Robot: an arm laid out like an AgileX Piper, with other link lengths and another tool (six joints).
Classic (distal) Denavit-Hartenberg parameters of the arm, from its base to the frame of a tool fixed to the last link. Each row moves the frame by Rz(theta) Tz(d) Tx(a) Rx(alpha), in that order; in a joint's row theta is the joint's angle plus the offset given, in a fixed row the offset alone. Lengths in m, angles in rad.
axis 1: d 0.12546  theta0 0  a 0  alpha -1.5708
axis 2: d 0  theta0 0.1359  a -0.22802  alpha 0
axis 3: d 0  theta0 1.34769  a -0.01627  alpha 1.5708
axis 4: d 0.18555  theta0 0  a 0  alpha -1.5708
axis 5: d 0  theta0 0  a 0  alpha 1.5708
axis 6: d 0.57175  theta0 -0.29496  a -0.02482  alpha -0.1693
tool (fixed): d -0.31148  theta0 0  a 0  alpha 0
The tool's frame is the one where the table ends.
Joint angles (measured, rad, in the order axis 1, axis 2, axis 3, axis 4, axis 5, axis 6), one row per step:
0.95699 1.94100 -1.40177 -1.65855 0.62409 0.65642
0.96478 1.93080 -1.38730 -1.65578 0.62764 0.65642
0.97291 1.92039 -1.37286 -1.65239 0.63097 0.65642
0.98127 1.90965 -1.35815 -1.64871 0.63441 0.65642
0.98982 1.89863 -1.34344 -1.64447 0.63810 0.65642
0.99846 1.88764 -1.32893 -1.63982 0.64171 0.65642
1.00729 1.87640 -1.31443 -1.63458 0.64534 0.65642
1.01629 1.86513 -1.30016 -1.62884 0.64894 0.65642
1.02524 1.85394 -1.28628 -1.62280 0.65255 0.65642
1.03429 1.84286 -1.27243 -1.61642 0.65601 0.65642
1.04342 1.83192 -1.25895 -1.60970 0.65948 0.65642
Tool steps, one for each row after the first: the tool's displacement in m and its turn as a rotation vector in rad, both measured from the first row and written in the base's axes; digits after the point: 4 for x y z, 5 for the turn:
-0.0036 0.0001 -0.0007 -0.00271 0.00304 0.00340
-0.0073 0.0003 -0.0013 -0.00491 0.00646 0.00705
-0.0111 0.0004 -0.0020 -0.00699 0.00999 0.01070
-0.0149 0.0004 -0.0025 -0.00865 0.01365 0.01407
-0.0187 0.0004 -0.0032 -0.01001 0.01753 0.01740
-0.0226 0.0003 -0.0037 -0.01093 0.02169 0.02063
-0.0265 0.0002 -0.0043 -0.01144 0.02608 0.02382
-0.0304 0.0000 -0.0048 -0.01162 0.03052 0.02681
-0.0342 -0.0002 -0.0055 -0.01174 0.03532 0.02987
-0.0381 -0.0004 -0.0061 -0.01159 0.04024 0.03283

